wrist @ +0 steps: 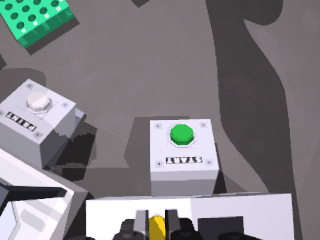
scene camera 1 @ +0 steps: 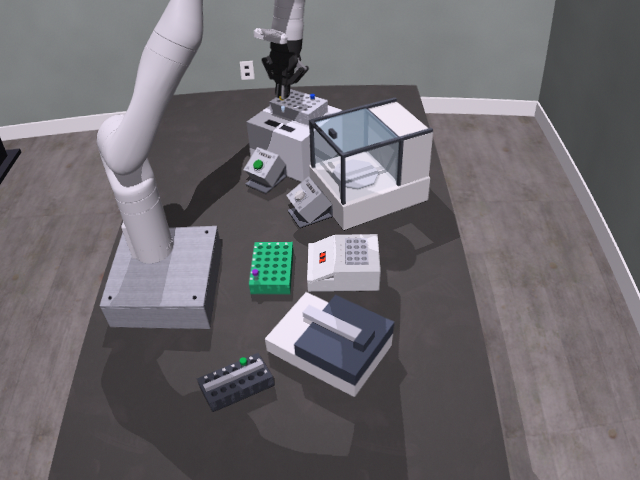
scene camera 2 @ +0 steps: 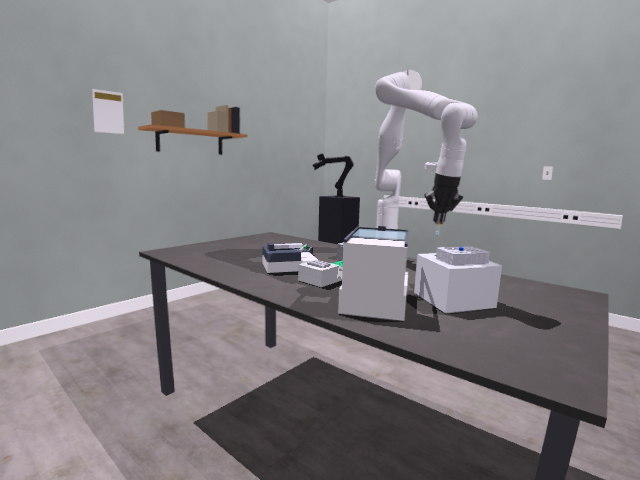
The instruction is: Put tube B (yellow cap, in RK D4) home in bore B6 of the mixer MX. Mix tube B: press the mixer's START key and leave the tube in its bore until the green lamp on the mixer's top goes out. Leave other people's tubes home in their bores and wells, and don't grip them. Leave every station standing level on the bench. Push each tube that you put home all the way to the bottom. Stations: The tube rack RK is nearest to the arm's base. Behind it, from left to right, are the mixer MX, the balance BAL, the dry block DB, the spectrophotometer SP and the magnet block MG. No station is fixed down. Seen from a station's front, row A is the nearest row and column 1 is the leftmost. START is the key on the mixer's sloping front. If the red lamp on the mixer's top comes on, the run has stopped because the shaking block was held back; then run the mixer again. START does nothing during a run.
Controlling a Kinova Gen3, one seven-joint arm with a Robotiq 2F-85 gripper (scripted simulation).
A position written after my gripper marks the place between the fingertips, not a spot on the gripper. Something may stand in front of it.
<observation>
I see my gripper (scene camera 1: 282, 98), a balance BAL (scene camera 1: 366, 167), a mixer MX (scene camera 1: 268, 132), a dry block (scene camera 1: 346, 257), a magnet block (scene camera 1: 229, 388) and a spectrophotometer (scene camera 1: 344, 355).
The balance BAL also shows in the wrist view (wrist: 44, 120) and in scene camera 2 (scene camera 2: 374, 280). The mixer MX is seen too in the wrist view (wrist: 184, 176) and in scene camera 2 (scene camera 2: 457, 288). The dry block shows as well in scene camera 2 (scene camera 2: 318, 273). The wrist view does not show the dry block: it is out of frame. The wrist view does not show the magnet block: it is out of frame.
</observation>
